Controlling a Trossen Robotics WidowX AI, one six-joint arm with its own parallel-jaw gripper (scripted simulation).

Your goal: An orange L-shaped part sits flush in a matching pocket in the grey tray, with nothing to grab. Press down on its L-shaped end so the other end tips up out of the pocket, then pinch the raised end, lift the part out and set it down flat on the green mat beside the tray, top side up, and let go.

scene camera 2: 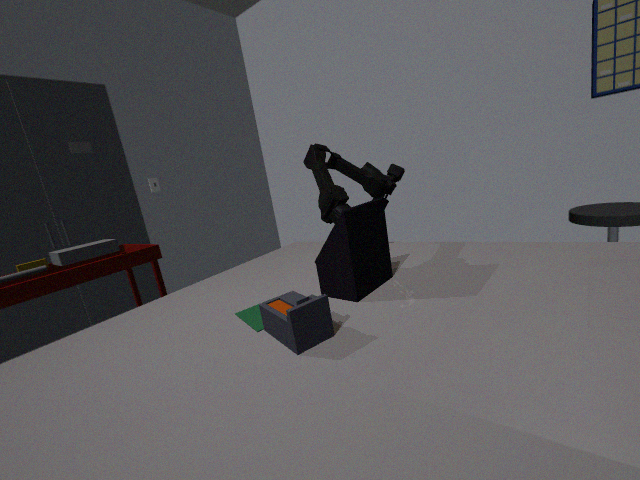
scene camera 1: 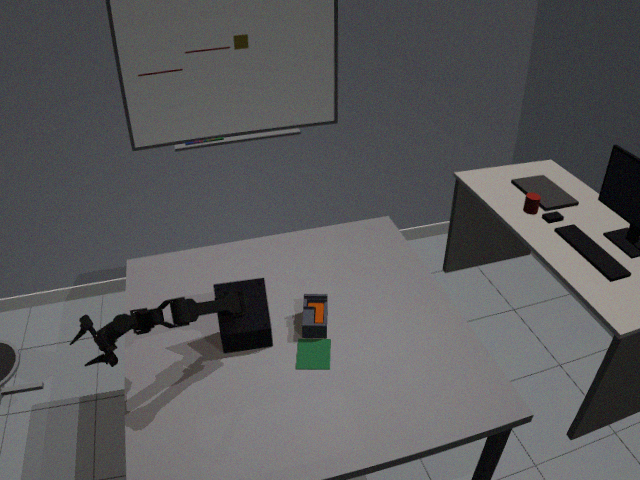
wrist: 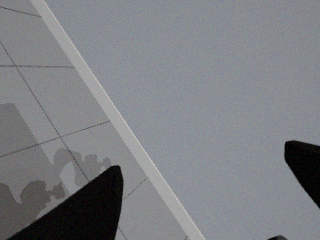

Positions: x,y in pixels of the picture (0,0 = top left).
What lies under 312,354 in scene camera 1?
A green mat.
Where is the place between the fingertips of my gripper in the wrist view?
201,162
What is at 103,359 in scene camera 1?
My gripper.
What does my gripper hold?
Nothing.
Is my gripper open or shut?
Open.
